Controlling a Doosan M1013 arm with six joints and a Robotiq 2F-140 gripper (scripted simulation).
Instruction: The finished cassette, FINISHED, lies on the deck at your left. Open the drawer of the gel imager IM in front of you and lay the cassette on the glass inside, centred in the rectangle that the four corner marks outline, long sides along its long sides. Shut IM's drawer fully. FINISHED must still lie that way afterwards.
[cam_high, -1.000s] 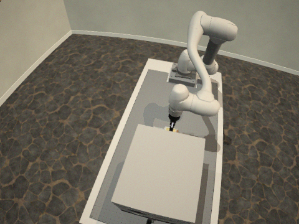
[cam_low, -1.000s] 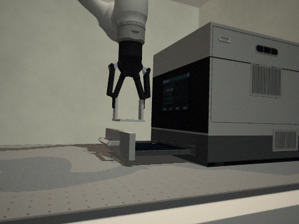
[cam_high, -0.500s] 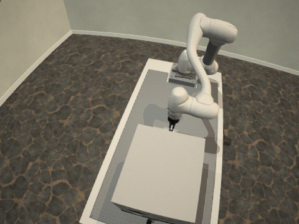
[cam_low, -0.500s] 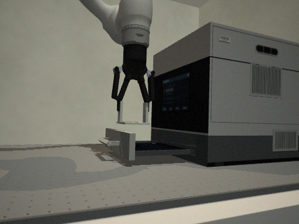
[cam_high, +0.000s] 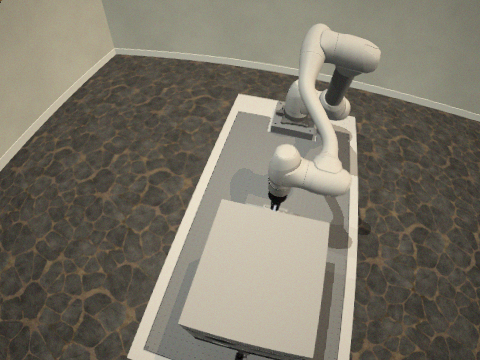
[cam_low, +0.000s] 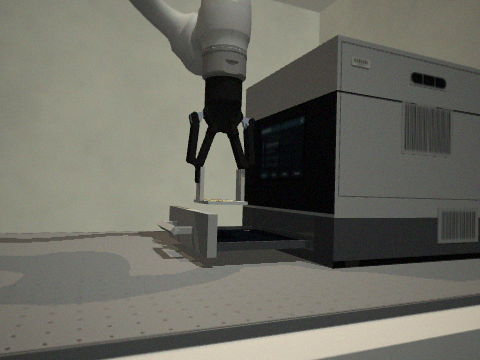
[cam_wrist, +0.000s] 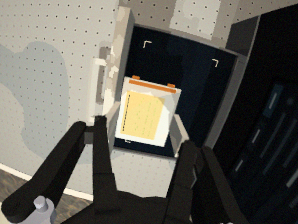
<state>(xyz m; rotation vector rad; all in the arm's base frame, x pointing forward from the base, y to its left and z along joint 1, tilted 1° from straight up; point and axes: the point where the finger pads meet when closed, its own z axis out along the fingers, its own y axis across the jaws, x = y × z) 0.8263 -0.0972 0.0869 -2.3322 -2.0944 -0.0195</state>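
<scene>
Right now my hand is 10 mm to the right of the cassette FINISHED and 30 mm above it.
</scene>
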